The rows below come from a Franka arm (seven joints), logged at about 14 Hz.
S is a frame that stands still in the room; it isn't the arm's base.
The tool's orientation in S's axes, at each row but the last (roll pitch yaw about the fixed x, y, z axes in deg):
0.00, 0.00, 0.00
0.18, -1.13, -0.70
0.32, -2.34, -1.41
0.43, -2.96, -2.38
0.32, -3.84, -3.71
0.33, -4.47, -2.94
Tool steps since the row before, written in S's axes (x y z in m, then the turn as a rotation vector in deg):
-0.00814, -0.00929, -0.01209, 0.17, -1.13, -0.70
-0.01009, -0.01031, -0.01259, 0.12, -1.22, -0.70
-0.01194, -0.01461, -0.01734, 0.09, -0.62, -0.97
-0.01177, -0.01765, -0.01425, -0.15, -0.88, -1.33
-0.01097, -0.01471, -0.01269, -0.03, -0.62, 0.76
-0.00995, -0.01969, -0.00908, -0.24, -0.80, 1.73
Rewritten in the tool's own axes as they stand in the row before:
-0.00814, -0.00929, -0.01209, 0.17, -1.13, -0.70
-0.01021, -0.01047, -0.01236, 0.12, -1.22, -0.70
-0.01228, -0.01499, -0.01677, 0.07, -0.62, -0.97
-0.01175, -0.01823, -0.01353, -0.18, -0.90, -1.32
-0.01082, -0.01546, -0.01191, 0.06, -0.62, 0.76
-0.00961, -0.02022, -0.00824, -0.06, -0.80, 1.74

